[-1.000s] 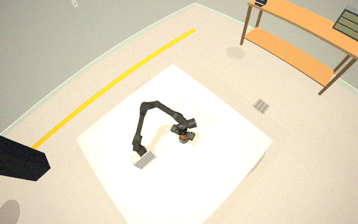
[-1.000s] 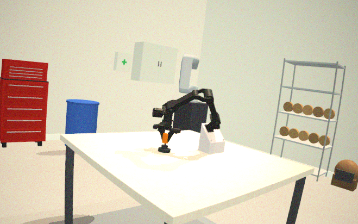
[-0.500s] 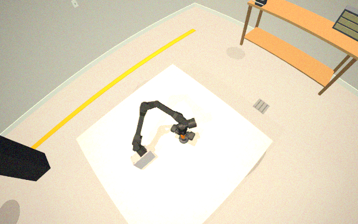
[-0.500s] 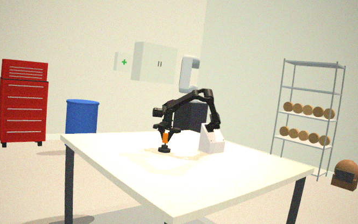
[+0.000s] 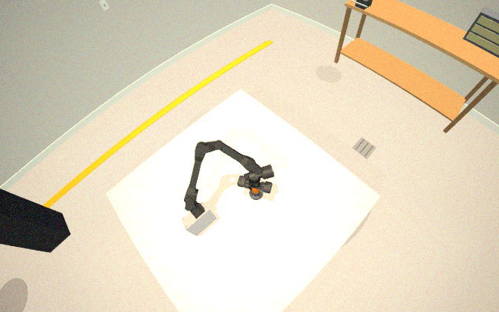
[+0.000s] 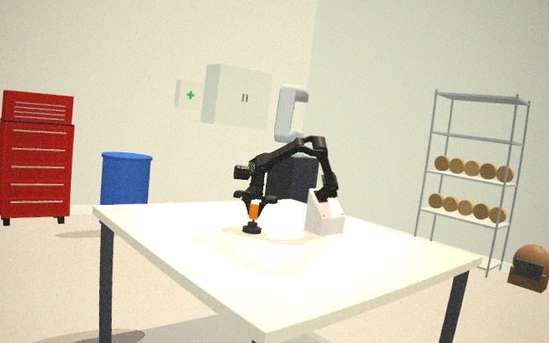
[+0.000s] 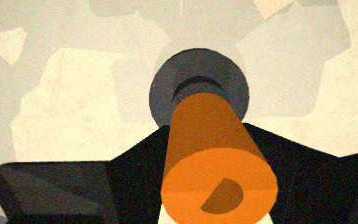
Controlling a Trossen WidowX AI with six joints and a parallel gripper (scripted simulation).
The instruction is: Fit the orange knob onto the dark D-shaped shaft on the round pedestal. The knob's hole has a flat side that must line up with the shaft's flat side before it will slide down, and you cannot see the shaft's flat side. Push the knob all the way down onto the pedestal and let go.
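Now: gripper tip 20 mm below the orange knob. Also, from my gripper tip: dark shaft (40 mm below).
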